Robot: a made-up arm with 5 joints. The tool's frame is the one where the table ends. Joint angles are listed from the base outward.
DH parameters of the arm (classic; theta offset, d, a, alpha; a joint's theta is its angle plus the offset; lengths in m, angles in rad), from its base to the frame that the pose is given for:
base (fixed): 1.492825 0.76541 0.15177 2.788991
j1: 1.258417 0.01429 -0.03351 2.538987
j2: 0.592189 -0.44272 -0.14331 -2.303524
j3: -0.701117 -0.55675 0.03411 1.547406
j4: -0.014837 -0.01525 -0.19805 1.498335
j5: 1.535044 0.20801 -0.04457 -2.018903
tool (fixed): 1.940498 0.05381 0 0
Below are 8 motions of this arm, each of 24 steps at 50 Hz.
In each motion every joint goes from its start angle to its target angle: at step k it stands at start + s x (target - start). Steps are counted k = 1, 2, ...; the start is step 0. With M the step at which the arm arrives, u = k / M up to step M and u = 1 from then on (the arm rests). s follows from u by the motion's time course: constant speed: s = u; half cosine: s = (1 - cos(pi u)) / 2; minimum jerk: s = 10 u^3 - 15 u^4 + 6 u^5.
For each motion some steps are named. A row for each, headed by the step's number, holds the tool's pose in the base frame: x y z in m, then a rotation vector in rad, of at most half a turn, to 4 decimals.
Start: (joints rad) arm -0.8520 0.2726 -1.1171 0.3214 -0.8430
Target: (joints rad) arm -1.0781 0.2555 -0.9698 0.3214 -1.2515
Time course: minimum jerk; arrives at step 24
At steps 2, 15, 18, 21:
2: 0.4889 0.3280 1.2351 0.5580 1.5181 -0.2373
15: 0.4651 0.3858 1.2416 0.7569 1.3214 -0.3090
18: 0.4573 0.3991 1.2427 0.8048 1.2732 -0.3208
21: 0.4530 0.4057 1.2431 0.8293 1.2485 -0.3260

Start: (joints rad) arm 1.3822 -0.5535 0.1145 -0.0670 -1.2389
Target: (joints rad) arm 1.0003 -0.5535 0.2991 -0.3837 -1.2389
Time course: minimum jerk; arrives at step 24
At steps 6, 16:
6: -0.6859 0.2576 0.8191 -1.1868 1.4673 0.5984
16: -0.6732 0.1342 0.7672 -1.3385 1.3250 0.4655

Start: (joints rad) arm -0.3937 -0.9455 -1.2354 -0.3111 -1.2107
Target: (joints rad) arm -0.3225 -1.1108 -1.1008 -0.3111 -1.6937
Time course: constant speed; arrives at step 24
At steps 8, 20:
8: -0.0280 -0.5393 0.9165 2.7669 0.8935 -0.5872
20: -0.1218 -0.5436 0.8587 -2.9192 -0.5195 0.7260

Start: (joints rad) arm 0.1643 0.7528 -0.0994 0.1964 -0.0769
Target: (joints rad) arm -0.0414 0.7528 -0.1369 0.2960 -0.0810
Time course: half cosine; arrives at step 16
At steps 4, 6, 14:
4: 0.5241 -0.1152 1.1565 1.0483 1.3443 -1.0827
6: 0.5330 -0.0896 1.1606 0.9987 1.3451 -1.0617
14: 0.5583 0.0170 1.1730 0.8024 1.3411 -0.9723

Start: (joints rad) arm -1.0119 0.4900 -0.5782 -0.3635 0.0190
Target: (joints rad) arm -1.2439 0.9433 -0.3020 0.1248 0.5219
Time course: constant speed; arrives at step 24
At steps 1, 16, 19, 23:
1: 0.5649 0.4517 1.0399 -0.0163 2.1391 -0.5120
16: 0.3783 0.6973 0.9641 -0.7756 1.8825 -0.3424
19: 0.3281 0.7328 0.9393 -0.9306 1.8134 -0.3158
23: 0.2566 0.7706 0.9022 -1.1367 1.7103 -0.2847

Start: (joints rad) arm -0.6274 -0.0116 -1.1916 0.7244 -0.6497
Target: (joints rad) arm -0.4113 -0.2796 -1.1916 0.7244 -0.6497
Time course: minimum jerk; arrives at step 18
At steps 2, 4, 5, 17, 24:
2: 0.3308 0.0330 1.3479 0.7637 1.1583 0.0824
4: 0.3237 0.0153 1.3485 0.7913 1.1426 0.0750
5: 0.3169 -0.0005 1.3487 0.8160 1.1282 0.0682
17: 0.1736 -0.2054 1.3246 1.1614 0.8876 -0.0361
24: 0.1732 -0.2057 1.3245 1.1620 0.8871 -0.0363

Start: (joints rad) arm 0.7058 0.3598 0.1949 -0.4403 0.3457
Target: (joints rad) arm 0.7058 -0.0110 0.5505 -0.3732 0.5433
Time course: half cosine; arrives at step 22
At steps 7, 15, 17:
7: -0.1797 -0.4616 0.9624 2.5764 0.8117 -0.7480
15: -0.3258 -0.3890 0.9573 2.6592 0.4446 -0.7457
17: -0.3517 -0.3709 0.9544 2.6730 0.3724 -0.7475

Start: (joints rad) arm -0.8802 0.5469 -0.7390 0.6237 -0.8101
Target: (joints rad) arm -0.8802 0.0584 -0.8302 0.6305 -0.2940
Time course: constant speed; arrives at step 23
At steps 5, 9, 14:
5: 0.4015 0.4338 1.2458 0.3859 1.1836 -0.1296
9: 0.4029 0.3866 1.2697 0.3780 1.2073 -0.1037
14: 0.4002 0.3256 1.2954 0.3670 1.2328 -0.0679

